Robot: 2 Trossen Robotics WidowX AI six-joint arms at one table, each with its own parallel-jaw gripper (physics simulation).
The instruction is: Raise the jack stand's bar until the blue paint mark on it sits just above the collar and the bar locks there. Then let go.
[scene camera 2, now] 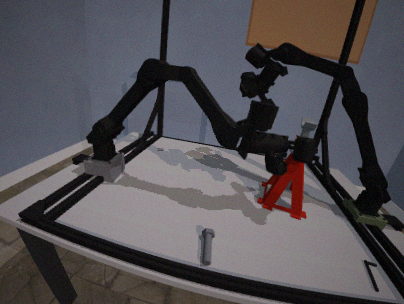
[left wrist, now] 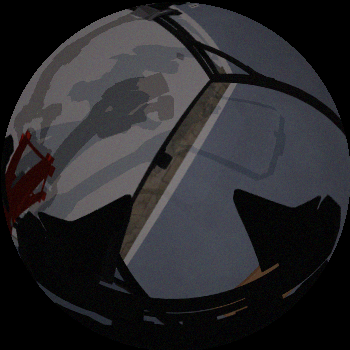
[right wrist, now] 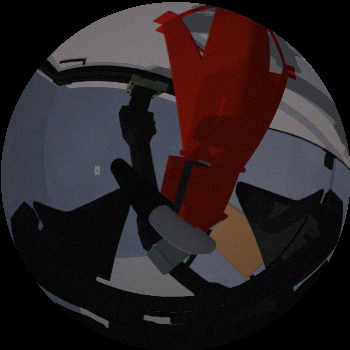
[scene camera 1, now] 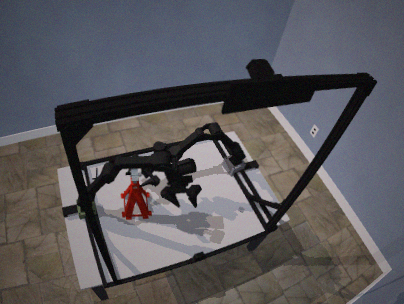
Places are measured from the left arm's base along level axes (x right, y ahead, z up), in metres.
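Pixels of known places: left gripper, fingertip midpoint: (scene camera 2: 247, 105) (left wrist: 183, 197) (scene camera 1: 187, 207); right gripper, fingertip midpoint: (right wrist: 185, 189); left arm's base, link origin: (scene camera 2: 365, 209) (right wrist: 143, 90); right arm's base, link origin: (scene camera 2: 104, 156) (scene camera 1: 235, 160).
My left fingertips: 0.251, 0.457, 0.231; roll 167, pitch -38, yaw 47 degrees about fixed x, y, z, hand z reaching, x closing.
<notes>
For each thing: its top centre in the pictures, then the offset to it from my left fingertips, as dx, dy, dz. "spot": a spot on its surface instead.
- handle, surface spot: (right wrist: 182, 230) spot: -0.281, -0.140, -0.078
- grey bolt, top centre: (scene camera 2: 208, 241) -0.507, +0.036, -0.246
- black hex key, top centre: (right wrist: 70, 63) (scene camera 2: 376, 275) -0.481, -0.374, -0.268
The red jack stand (scene camera 1: 136, 204) (scene camera 2: 297, 187) (left wrist: 31, 175) (right wrist: 225, 100) stands upright on the table. Its grey bar (scene camera 2: 307, 128) (right wrist: 165, 257) sticks out of the top. A handle (right wrist: 182, 230), part grey and part black, crosses before the collar in the right wrist view. No blue mark can be made out. My right gripper (scene camera 2: 302, 149) (right wrist: 185, 189) is open and empty close by the collar, with the handle and the stand's upper part showing between its fingers. My left gripper (scene camera 1: 185, 200) (left wrist: 183, 197) is open and empty, raised over the table to the right of the stand in scene camera 1.
A grey bolt (scene camera 2: 207, 247) lies near the table's front edge in scene camera 2. A black hex key (scene camera 2: 372, 276) (right wrist: 73, 61) lies near the right corner there. A black frame (scene camera 1: 160, 102) rises around and over the table. The left arm passes behind the stand in the right wrist view.
</notes>
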